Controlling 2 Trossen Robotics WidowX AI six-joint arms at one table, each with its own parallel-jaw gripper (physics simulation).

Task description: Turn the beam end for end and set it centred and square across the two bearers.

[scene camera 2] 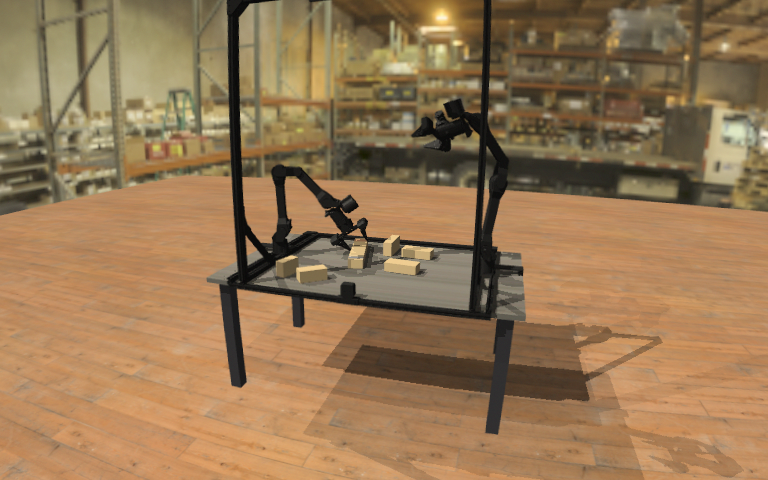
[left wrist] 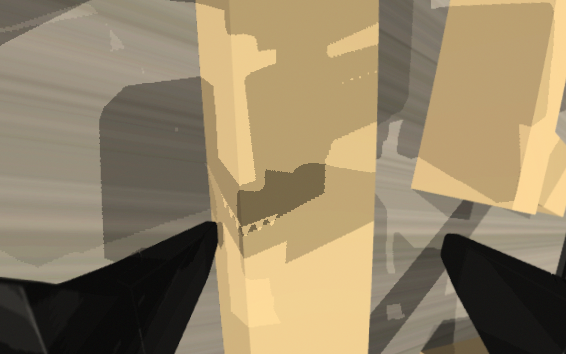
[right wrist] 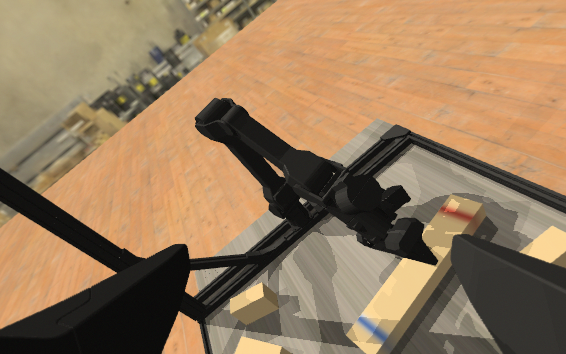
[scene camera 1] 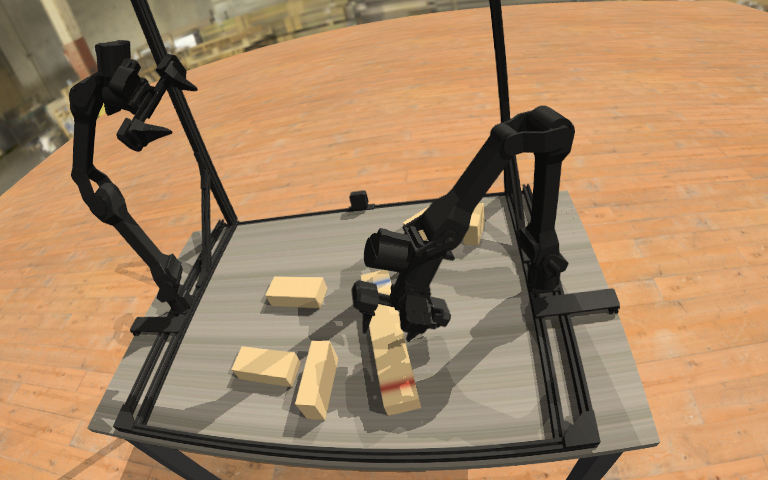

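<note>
The beam is a long pale wooden bar lying flat on the table, running from front to back in scene camera 1. Its red stripe is at the near end and its blue stripe at the far end. My left gripper is open and straddles the beam near its middle, one finger on each side and nothing held. My right gripper is open and empty, high above the table.
Short wooden blocks lie around the beam: one at mid left, two at front left, and one at the back, partly behind my left arm. A small black camera sits on the far table edge. Black frame posts stand at the sides.
</note>
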